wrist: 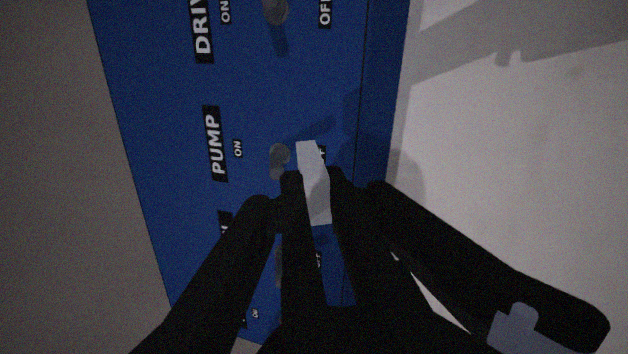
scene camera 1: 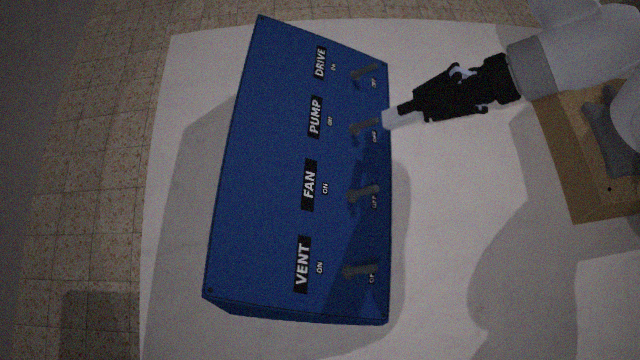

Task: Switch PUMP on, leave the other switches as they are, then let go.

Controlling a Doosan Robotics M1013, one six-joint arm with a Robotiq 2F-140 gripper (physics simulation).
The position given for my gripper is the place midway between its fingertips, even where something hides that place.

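Note:
I can see my gripper [scene camera 1: 384, 120], and it is visible in the wrist view [wrist: 306, 158] too. There is also a blue switch panel [wrist: 201, 101] in the scene.

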